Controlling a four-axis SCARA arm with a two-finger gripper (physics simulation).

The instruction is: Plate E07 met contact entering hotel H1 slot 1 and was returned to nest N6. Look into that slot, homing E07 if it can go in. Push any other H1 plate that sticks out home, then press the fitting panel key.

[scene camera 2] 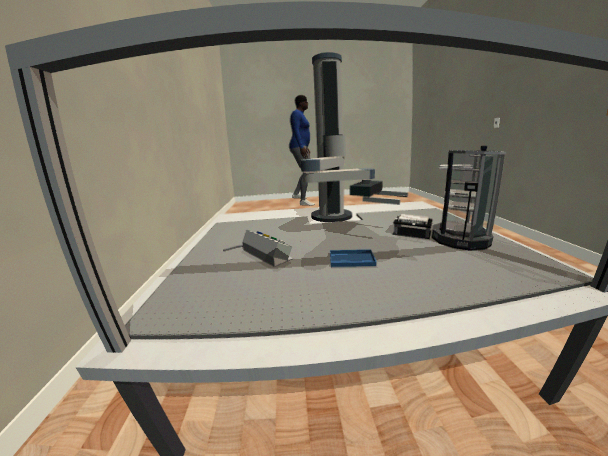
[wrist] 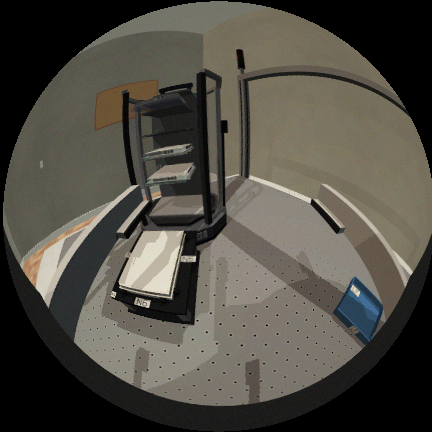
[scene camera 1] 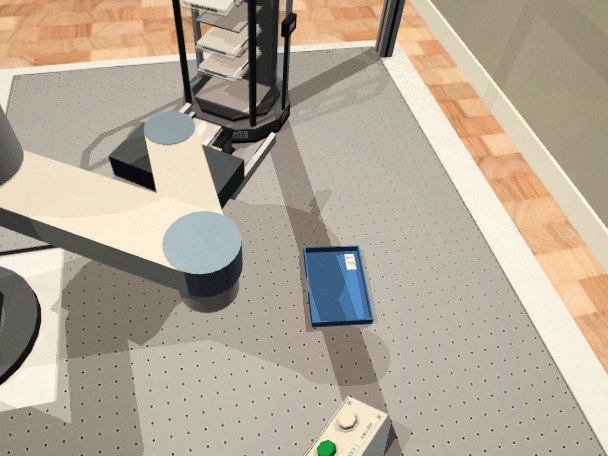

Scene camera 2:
my gripper: 404, 198
blue tray: 339, 258
button box: 269, 250
round plate rack: 473, 181
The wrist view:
my gripper: 234, 190
white plate: 151, 270
blue tray: 359, 310
round plate rack: 198, 204
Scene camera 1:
my gripper: 230, 122
blue tray: 338, 295
button box: 354, 421
round plate rack: 258, 103
